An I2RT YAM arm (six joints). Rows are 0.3 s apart.
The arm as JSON. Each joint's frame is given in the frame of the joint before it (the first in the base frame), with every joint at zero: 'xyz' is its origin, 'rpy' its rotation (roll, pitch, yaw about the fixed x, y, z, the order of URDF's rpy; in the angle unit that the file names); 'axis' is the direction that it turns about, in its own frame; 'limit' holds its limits. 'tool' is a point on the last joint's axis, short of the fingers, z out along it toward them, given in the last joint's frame.
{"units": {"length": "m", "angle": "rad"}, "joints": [
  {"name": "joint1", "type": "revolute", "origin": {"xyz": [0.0, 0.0, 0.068], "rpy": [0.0, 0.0, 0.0]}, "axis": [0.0, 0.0, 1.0], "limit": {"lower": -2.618, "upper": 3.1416}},
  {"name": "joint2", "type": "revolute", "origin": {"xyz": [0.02, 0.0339, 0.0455], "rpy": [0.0, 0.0, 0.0]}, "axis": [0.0, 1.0, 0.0], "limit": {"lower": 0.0, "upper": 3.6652}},
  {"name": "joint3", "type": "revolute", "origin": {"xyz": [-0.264, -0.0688, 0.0], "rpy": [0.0, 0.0, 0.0]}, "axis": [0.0, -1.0, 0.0], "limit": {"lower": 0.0, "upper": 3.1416}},
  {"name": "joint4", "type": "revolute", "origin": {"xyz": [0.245, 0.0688, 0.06], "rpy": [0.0, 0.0, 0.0]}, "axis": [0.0, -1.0, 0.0], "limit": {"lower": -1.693, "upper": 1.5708}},
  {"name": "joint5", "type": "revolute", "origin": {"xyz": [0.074, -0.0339, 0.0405], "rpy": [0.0, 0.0, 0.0]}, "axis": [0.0, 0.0, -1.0], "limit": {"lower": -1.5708, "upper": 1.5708}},
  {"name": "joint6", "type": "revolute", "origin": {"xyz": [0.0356, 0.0, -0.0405], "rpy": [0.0, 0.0, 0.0]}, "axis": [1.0, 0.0, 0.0], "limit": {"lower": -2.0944, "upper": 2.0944}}
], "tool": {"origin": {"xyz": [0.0, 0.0, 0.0], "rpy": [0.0, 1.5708, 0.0]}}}
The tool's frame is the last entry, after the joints.
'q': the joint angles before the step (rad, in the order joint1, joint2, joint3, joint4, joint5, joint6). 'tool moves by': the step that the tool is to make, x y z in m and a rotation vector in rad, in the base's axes. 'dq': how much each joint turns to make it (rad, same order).
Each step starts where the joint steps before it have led.
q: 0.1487, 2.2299, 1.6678, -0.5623, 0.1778, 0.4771
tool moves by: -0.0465, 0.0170, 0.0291, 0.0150, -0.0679, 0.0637
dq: 0.0553, -0.2162, -0.2340, 0.0884, -0.0065, -0.0063
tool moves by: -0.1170, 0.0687, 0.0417, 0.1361, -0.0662, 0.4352
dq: 0.2544, -0.4074, -0.3654, 0.0719, -0.1879, -0.0945
